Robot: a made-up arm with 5 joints. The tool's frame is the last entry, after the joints. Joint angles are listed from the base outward. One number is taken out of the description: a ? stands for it. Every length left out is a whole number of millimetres.
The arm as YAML. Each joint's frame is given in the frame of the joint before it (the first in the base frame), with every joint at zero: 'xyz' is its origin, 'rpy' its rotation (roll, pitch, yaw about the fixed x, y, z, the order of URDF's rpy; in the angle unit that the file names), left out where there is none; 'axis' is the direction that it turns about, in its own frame. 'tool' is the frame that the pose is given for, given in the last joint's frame.
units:
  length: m
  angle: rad
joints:
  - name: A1
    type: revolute
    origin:
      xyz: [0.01, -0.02, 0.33]
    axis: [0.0, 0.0, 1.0]
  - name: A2
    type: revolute
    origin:
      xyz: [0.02, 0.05, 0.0]
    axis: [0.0, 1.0, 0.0]
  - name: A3
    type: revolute
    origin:
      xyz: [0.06, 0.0, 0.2]
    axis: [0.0, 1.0, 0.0]
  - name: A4
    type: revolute
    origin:
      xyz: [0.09, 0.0, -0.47]
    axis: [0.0, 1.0, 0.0]
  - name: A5
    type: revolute
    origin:
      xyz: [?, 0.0, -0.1]
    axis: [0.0, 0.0, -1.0]
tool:
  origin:
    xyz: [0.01, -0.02, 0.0]
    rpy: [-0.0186, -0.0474, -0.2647]
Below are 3 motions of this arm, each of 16 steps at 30 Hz.
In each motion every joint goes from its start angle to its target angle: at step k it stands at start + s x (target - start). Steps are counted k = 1, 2, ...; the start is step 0. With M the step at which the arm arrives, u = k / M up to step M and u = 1 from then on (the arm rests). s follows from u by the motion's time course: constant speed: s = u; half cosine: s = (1 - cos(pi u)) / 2; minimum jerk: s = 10 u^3 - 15 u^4 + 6 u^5.
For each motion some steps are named. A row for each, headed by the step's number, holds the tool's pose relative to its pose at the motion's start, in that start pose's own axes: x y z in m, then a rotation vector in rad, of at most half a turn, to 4 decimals.
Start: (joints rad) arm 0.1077 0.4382 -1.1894 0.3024 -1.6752
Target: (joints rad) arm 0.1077 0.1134 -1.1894 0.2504 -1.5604
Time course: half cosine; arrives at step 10
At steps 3, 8, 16:
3: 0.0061 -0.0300 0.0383 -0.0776 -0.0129 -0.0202
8: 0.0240 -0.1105 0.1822 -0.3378 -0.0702 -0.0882
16: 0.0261 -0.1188 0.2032 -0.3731 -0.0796 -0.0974

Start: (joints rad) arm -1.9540 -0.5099 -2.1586 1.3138 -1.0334
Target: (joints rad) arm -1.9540 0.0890 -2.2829 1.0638 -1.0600
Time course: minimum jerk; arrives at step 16
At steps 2, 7, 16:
2: -0.0001 0.0000 -0.0059 0.0025 0.0026 0.0004
7: -0.0122 0.0082 -0.1420 0.0607 0.0615 0.0085
16: -0.0718 0.0603 -0.3596 0.1594 0.1590 0.0219

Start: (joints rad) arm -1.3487 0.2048 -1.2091 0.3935 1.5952
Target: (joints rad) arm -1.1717 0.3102 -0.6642 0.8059 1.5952
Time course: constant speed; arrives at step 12
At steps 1, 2, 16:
1: -0.0019 -0.0321 -0.0230 -0.0865 -0.0180 0.0162
2: -0.0029 -0.0656 -0.0440 -0.1725 -0.0370 0.0331
16: 0.0467 -0.4324 -0.1277 -1.0101 -0.2923 0.2277

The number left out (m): 0.11
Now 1 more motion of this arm.
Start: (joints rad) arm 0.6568 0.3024 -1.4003 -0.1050 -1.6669
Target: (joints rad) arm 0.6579 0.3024 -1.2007 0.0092 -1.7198
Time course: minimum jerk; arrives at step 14
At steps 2, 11, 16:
2: -0.0005 0.0029 -0.0010 0.0073 0.0012 0.0009
11: -0.0206 0.1227 -0.0287 0.2911 0.0403 0.0364
16: -0.0221 0.1321 -0.0297 0.3130 0.0428 0.0390

